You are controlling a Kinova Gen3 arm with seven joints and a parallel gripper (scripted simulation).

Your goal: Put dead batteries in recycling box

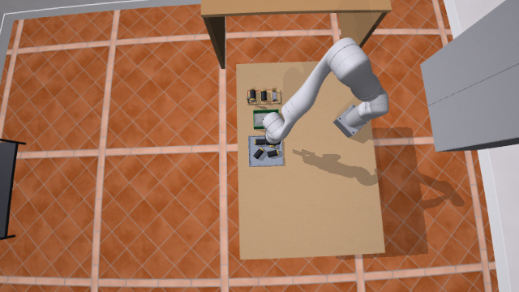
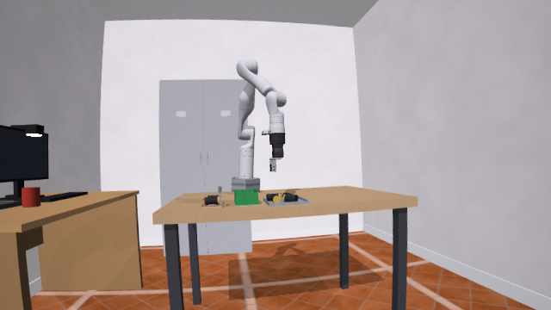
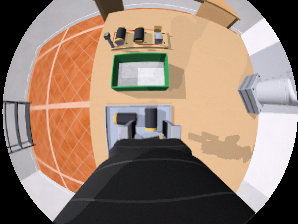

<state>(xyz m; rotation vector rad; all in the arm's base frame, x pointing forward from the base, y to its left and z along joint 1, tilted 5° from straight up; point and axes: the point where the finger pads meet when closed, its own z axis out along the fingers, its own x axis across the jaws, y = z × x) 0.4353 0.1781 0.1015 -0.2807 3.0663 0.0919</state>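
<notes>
Right now the grey tray is 20 mm ahead of my hand, 50 mm to the left of it and 160 mm below it. The rest, counted from my hand: green recycling box: 50 mm ahead, 130 mm to the right, 140 mm below.
</notes>
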